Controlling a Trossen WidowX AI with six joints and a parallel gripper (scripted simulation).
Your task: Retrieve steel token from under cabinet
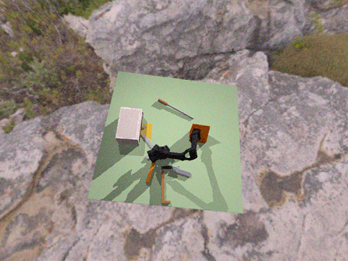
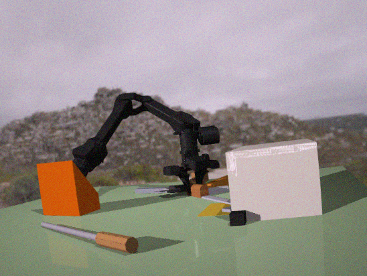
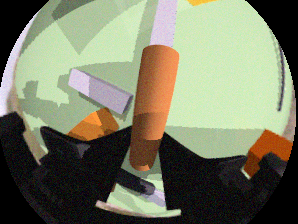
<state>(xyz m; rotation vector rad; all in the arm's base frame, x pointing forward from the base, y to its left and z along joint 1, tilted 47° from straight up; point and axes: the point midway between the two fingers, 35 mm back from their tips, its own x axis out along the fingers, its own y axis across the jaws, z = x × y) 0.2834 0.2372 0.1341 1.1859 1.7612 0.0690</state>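
Right now the grey bar is 220 mm behind my gripper tip and 100 mm to the left of it. Also, from my gripper tip: grey token (260 mm to the right, 200 mm ahead); then orange bar (140 mm to the left, 50 mm ahead, 10 mm above).
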